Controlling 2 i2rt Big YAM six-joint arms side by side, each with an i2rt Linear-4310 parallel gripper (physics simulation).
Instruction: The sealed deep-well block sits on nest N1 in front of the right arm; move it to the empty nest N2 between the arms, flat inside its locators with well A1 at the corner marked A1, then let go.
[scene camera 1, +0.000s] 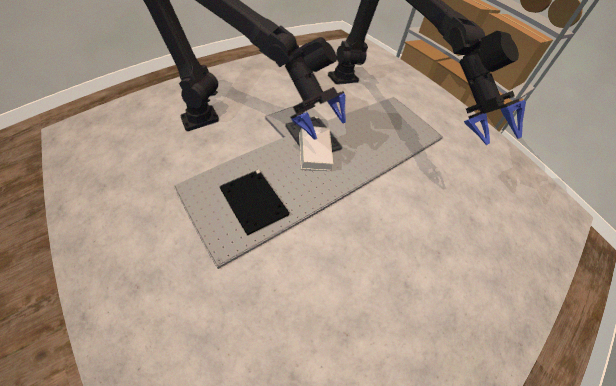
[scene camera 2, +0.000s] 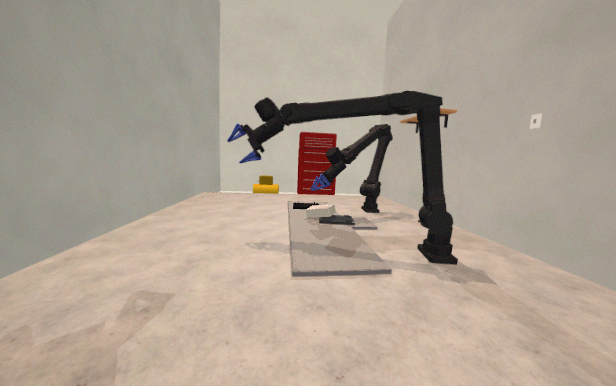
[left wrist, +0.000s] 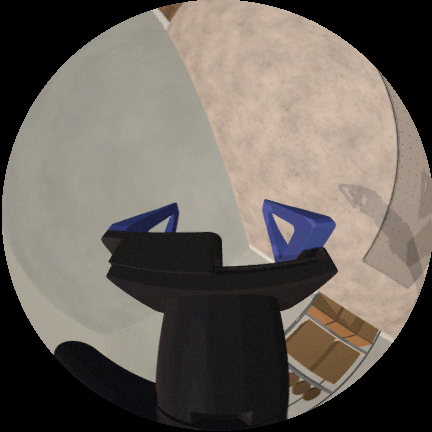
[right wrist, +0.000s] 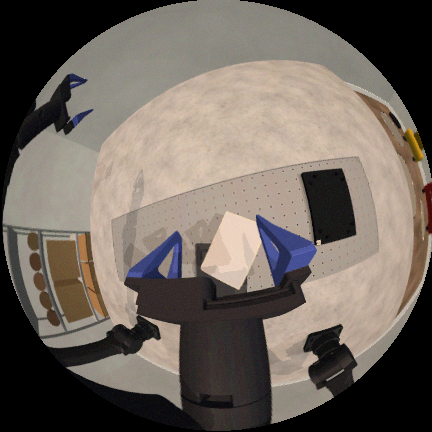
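Pixels of known places: left gripper, fingertip midpoint: (scene camera 1: 503, 141) (scene camera 2: 233, 152) (left wrist: 219, 205) (right wrist: 88, 94); right gripper, fingertip midpoint: (scene camera 1: 330, 130) (scene camera 2: 312, 190) (right wrist: 215, 226); left arm's base, origin of the base link: (scene camera 1: 343, 78) (scene camera 2: 435, 255) (right wrist: 148, 326); right arm's base, origin of the base link: (scene camera 1: 199, 119) (scene camera 2: 370, 210) (right wrist: 322, 337).
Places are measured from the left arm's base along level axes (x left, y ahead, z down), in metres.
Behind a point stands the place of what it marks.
Note:
The white sealed block (scene camera 1: 318, 152) @(z -0.063, x -0.343, y 0.448 m) (scene camera 2: 320, 211) @(z -0.056, x -0.290, y 0.415 m) (right wrist: 231, 252) @(z -0.071, x -0.334, y 0.414 m) lies askew and tilted, partly over the dark nest N2 (scene camera 1: 336, 146) @(z -0.025, x -0.255, y 0.408 m) (scene camera 2: 340, 220) @(z -0.025, x -0.267, y 0.318 m) (right wrist: 201, 257) @(z -0.025, x -0.256, y 0.383 m) and partly over the perforated board. It is not flat inside the locators. Its well A1 cannot be made out. The black nest N1 (scene camera 1: 255, 202) @(z -0.025, x -0.552, y 0.529 m) (right wrist: 330, 205) @(z -0.025, x -0.546, y 0.512 m) is empty, with a small white mark at one corner. My right gripper (scene camera 1: 329, 130) @(z -0.153, x -0.329, y 0.461 m) (scene camera 2: 315, 189) @(z -0.153, x -0.329, y 0.461 m) (right wrist: 215, 226) @(z -0.153, x -0.329, y 0.461 m) is open above the block; whether a fingertip touches it I cannot tell. My left gripper (scene camera 1: 504, 140) @(z -0.319, x -0.049, y 0.737 m) (scene camera 2: 234, 151) @(z -0.319, x -0.049, y 0.737 m) (left wrist: 219, 205) @(z -0.319, x -0.049, y 0.737 m) (right wrist: 88, 94) @(z -0.319, x -0.049, y 0.737 m) is open and empty, high and away from the board.
The perforated board (scene camera 1: 210, 235) @(z -0.013, x -0.685, y 0.579 m) (scene camera 2: 325, 262) @(z -0.013, x 0.141, y 0.371 m) (left wrist: 412, 125) (right wrist: 280, 192) @(z -0.013, x -0.430, y 0.539 m) carries both nests. A thin grey plate (scene camera 2: 365, 227) @(z -0.010, x -0.234, y 0.205 m) lies beside it near N2. Shelving with brown boxes (scene camera 1: 520, 50) (left wrist: 325, 350) (right wrist: 70, 300) stands beyond the table. A red cabinet (scene camera 2: 310, 170) stands at the back.

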